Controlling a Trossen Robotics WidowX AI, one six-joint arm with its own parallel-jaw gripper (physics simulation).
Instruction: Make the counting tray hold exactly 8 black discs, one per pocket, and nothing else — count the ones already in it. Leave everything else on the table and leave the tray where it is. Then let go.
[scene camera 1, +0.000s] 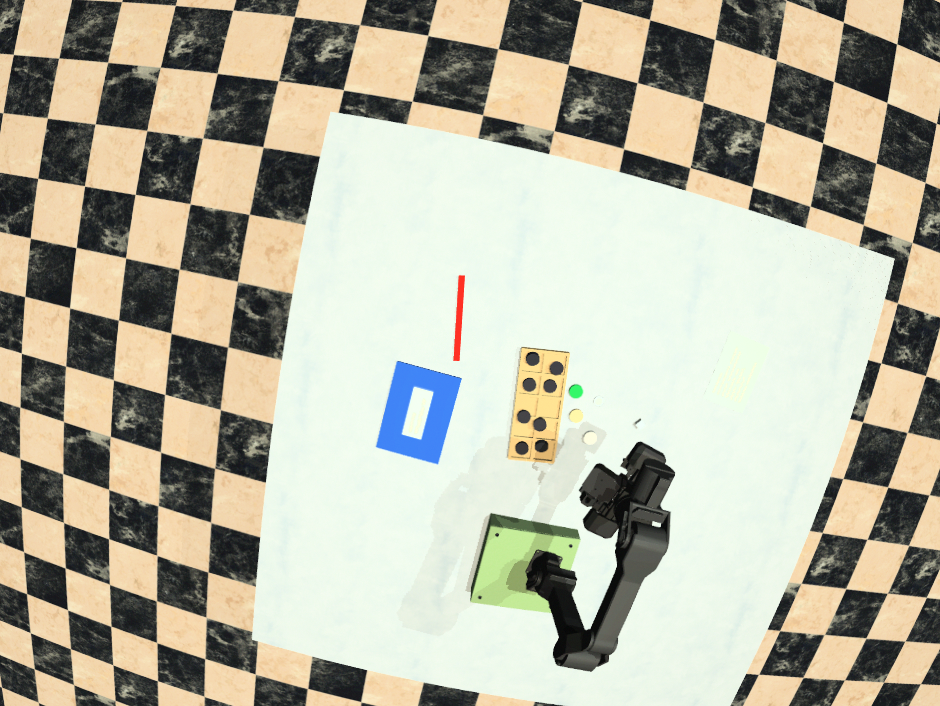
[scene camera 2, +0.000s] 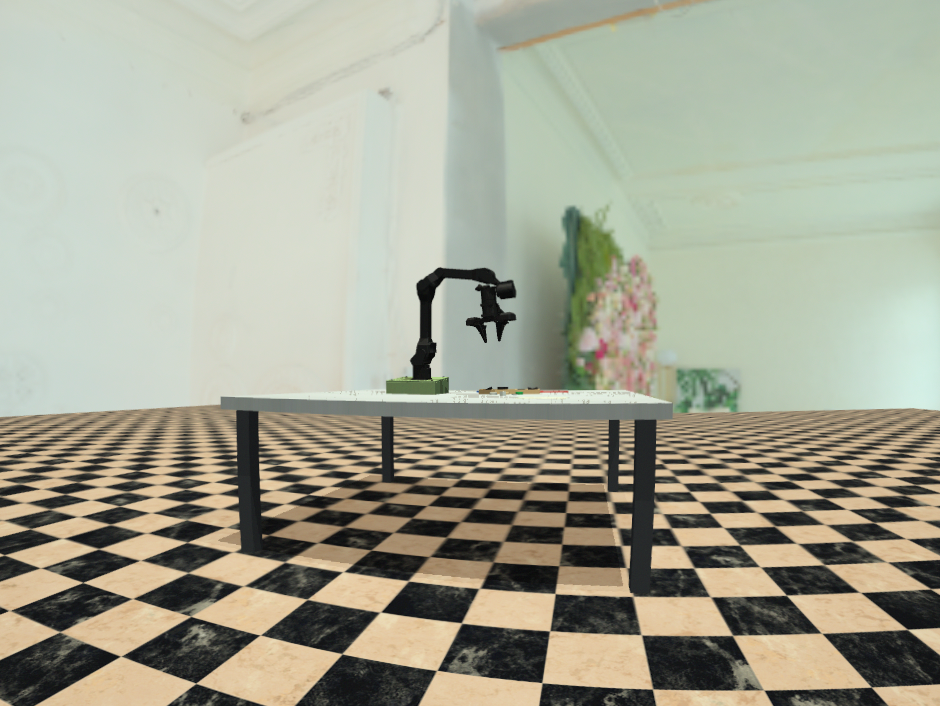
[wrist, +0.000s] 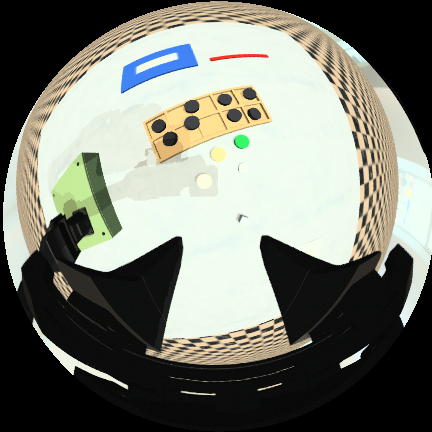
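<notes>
The tan counting tray (scene camera 1: 547, 408) (wrist: 211, 126) lies on the table in front of the green base, with two columns of pockets. Several black discs (scene camera 1: 532, 358) (wrist: 249, 93) lie in it, two in each row except the middle one, where bare pocket floor shows. One middle-left disc (scene camera 1: 523, 416) (wrist: 191, 106) sits close to a divider; I cannot tell if it lies flat. No other colour shows in the tray. My gripper (scene camera 2: 492, 341) (wrist: 221, 241) is open and empty, high above the table and to the tray's side. Its fingertips are hidden in scene camera 1.
Beside the tray lie a green disc (scene camera 1: 576, 391) (wrist: 242, 141), a yellow disc (scene camera 1: 576, 415) (wrist: 218, 154), a cream disc (scene camera 1: 590, 437) (wrist: 204, 181), a small white disc (wrist: 243, 168) and a small grey piece (wrist: 242, 218). A blue frame (scene camera 1: 389, 414) (wrist: 128, 76) and a red bar (scene camera 1: 458, 319) (wrist: 239, 57) lie beyond.
</notes>
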